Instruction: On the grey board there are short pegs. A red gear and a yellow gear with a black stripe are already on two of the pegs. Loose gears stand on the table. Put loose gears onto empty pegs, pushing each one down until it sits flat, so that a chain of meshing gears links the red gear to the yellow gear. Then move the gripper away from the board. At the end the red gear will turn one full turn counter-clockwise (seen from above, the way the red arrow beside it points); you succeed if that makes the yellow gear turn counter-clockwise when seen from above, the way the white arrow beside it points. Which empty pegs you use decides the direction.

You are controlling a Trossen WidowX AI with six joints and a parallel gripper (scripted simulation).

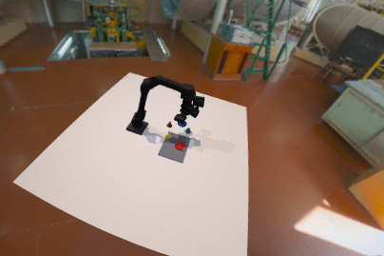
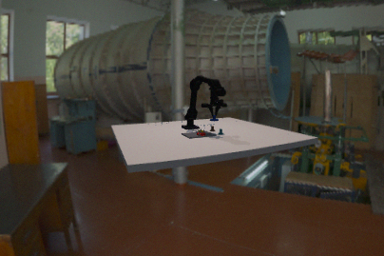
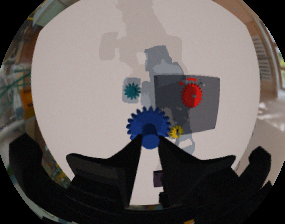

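Right now the yellow gear is 110 mm below my gripper tip, 80 mm behind it and 70 mm to the right of it. Also, from my gripper tip: brown gear: 110 mm below, 90 mm behind, 40 mm to the left; teal gear: 110 mm below, 60 mm ahead, 20 mm to the left; blue gear: 10 mm below.
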